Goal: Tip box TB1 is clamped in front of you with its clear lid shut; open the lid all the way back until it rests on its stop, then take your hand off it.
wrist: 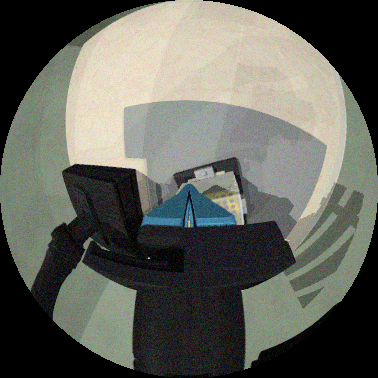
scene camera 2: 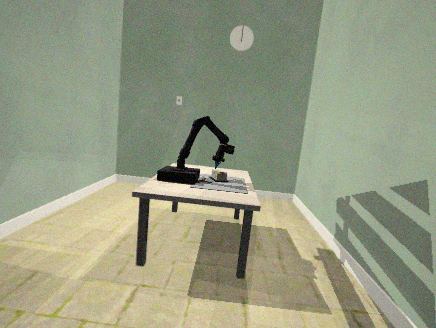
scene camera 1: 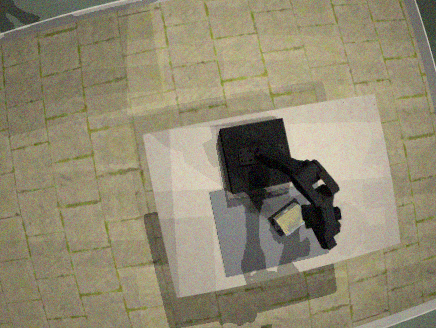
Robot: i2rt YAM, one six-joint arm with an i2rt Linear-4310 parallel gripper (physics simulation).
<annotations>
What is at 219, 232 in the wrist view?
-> My gripper.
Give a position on a lid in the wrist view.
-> At 229, 199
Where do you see a grey mat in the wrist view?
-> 279, 163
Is my gripper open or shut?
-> Shut.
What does my gripper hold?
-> Nothing.
</annotations>
